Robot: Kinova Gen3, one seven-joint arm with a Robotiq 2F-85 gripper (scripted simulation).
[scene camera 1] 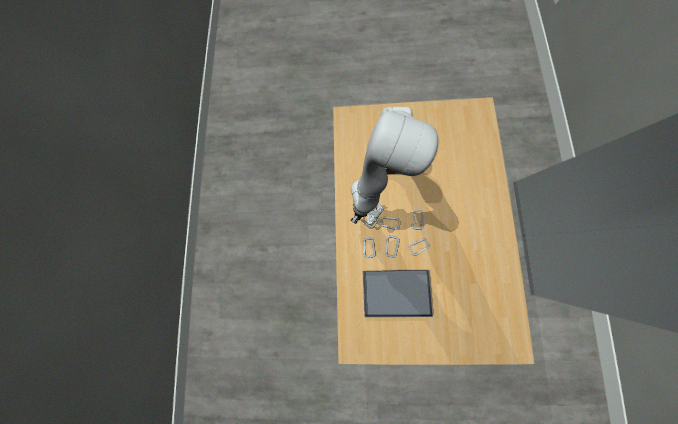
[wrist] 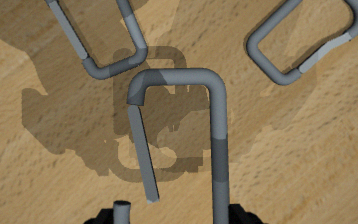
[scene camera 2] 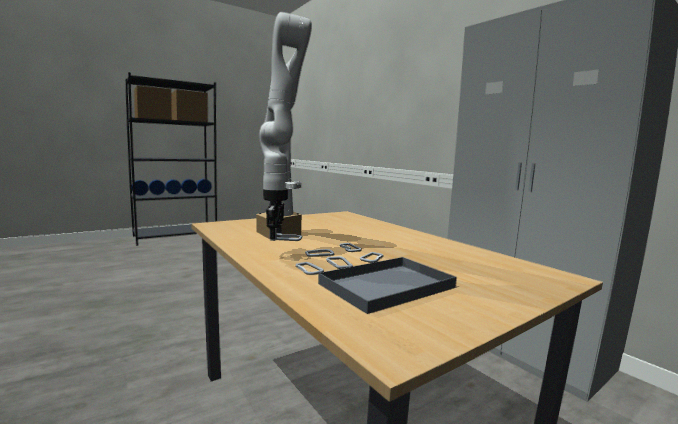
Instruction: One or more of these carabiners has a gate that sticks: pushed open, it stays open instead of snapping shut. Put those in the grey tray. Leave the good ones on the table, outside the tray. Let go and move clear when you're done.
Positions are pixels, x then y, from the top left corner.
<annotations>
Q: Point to a grey tray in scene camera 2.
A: At 356, 285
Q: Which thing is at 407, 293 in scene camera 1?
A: A grey tray.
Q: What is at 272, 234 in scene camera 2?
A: The gripper.
</annotations>
